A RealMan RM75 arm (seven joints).
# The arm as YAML. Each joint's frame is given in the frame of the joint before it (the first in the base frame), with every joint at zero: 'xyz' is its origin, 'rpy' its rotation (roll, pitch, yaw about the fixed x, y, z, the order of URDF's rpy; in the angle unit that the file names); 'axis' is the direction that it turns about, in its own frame. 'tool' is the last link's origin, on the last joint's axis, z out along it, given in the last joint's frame.
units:
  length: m
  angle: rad
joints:
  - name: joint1
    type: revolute
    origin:
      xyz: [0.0, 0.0, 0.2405]
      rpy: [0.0, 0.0, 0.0]
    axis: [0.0, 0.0, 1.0]
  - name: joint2
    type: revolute
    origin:
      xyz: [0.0, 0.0, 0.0]
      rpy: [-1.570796, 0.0, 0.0]
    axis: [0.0, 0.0, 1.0]
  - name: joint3
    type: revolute
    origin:
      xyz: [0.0, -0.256, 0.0]
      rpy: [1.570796, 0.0, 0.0]
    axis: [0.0, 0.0, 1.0]
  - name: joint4
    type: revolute
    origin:
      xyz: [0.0, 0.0, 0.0]
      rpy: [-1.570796, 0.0, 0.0]
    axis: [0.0, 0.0, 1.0]
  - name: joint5
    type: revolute
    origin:
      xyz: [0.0, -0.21, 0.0]
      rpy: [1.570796, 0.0, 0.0]
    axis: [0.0, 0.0, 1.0]
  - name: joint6
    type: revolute
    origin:
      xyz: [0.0, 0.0, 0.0]
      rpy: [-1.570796, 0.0, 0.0]
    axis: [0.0, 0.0, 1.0]
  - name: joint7
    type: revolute
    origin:
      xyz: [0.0, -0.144, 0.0]
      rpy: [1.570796, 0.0, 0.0]
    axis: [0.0, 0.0, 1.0]
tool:
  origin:
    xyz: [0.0, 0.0, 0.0]
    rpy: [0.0, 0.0, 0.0]
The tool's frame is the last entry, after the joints.
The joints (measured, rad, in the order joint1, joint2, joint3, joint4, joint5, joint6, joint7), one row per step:
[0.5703, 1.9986, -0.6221, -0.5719, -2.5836, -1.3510, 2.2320]
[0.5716, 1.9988, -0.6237, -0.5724, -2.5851, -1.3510, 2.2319]
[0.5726, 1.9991, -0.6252, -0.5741, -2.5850, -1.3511, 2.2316]
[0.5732, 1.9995, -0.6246, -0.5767, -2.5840, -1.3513, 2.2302]
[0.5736, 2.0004, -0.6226, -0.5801, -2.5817, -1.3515, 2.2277]
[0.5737, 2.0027, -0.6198, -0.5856, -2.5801, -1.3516, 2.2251]
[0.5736, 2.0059, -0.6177, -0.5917, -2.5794, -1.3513, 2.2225]
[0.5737, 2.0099, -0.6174, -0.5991, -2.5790, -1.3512, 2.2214]
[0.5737, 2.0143, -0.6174, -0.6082, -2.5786, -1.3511, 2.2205]
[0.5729, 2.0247, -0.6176, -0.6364, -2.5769, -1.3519, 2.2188]
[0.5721, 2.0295, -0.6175, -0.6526, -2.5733, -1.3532, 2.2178]
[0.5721, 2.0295, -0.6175, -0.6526, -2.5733, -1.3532, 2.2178]
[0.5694, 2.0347, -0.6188, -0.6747, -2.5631, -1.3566, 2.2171]
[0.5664, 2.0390, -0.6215, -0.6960, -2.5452, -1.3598, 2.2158]
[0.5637, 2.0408, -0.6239, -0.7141, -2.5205, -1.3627, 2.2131]
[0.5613, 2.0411, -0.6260, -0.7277, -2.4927, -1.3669, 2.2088]
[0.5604, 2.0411, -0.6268, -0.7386, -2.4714, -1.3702, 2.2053]
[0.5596, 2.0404, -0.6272, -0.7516, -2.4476, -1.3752, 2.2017]
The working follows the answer.
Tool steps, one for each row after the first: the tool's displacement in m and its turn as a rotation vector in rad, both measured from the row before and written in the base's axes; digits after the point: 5 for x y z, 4 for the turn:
[-0.00033, 0.00033, -0.00010, -0.0020, -0.0021, 0.0022]
[-0.00048, 0.00054, 0.00011, -0.0003, -0.0013, 0.0028]
[-0.00047, 0.00067, 0.00039, 0.0021, -0.0002, 0.0031]
[-0.00065, 0.00083, 0.00043, 0.0041, 0.0013, 0.0039]
[-0.00080, 0.00086, 0.00029, 0.0049, 0.0010, 0.0044]
[-0.00081, 0.00071, -0.00004, 0.0040, 0.0001, 0.0048]
[-0.00110, 0.00078, -0.00027, 0.0030, -0.0006, 0.0049]
[-0.00122, 0.00095, -0.00011, 0.0037, -0.0013, 0.0057]
[-0.00311, 0.00293, 0.00114, 0.0127, -0.0054, 0.0158]
[-0.00184, 0.00181, 0.00121, 0.0090, -0.0014, 0.0089]
[0.00000, 0.00000, 0.00000, 0.0000, 0.0000, 0.0000]
[-0.00256, 0.00225, 0.00214, 0.0139, 0.0017, 0.0111]
[-0.00325, 0.00269, 0.00233, 0.0172, 0.0066, 0.0126]
[-0.00356, 0.00313, 0.00293, 0.0205, 0.0114, 0.0136]
[-0.00366, 0.00279, 0.00272, 0.0189, 0.0154, 0.0138]
[-0.00312, 0.00249, 0.00243, 0.0154, 0.0117, 0.0119]
[-0.00361, 0.00283, 0.00326, 0.0173, 0.0130, 0.0139]

Tool pose at each row, in the base's axes (x y z in m, rotation vector in rad; rounded; the steps above come from the unrounded poses):
[0.35222, 0.31880, 0.00634, -2.2497, 1.7828, -0.0060]
[0.35188, 0.31913, 0.00623, -2.2522, 1.7800, -0.0096]
[0.35141, 0.31967, 0.00634, -2.2544, 1.7762, -0.0108]
[0.35093, 0.32035, 0.00673, -2.2556, 1.7717, -0.0085]
[0.35028, 0.32117, 0.00716, -2.2567, 1.7664, -0.0027]
[0.34948, 0.32203, 0.00745, -2.2576, 1.7600, 0.0037]
[0.34867, 0.32274, 0.00741, -2.2590, 1.7531, 0.0083]
[0.34757, 0.32352, 0.00714, -2.2611, 1.7461, 0.0113]
[0.34635, 0.32447, 0.00703, -2.2629, 1.7376, 0.0143]
[0.34324, 0.32740, 0.00817, -2.2655, 1.7122, 0.0224]
[0.34140, 0.32920, 0.00938, -2.2661, 1.6980, 0.0304]
[0.34140, 0.32920, 0.00938, -2.2661, 1.6980, 0.0304]
[0.33884, 0.33146, 0.01152, -2.2662, 1.6809, 0.0464]
[0.33558, 0.33415, 0.01385, -2.2666, 1.6631, 0.0711]
[0.33203, 0.33728, 0.01678, -2.2667, 1.6453, 0.1040]
[0.32837, 0.34007, 0.01950, -2.2690, 1.6297, 0.1401]
[0.32525, 0.34256, 0.02193, -2.2709, 1.6156, 0.1685]
[0.32164, 0.34539, 0.02518, -2.2730, 1.5991, 0.2003]

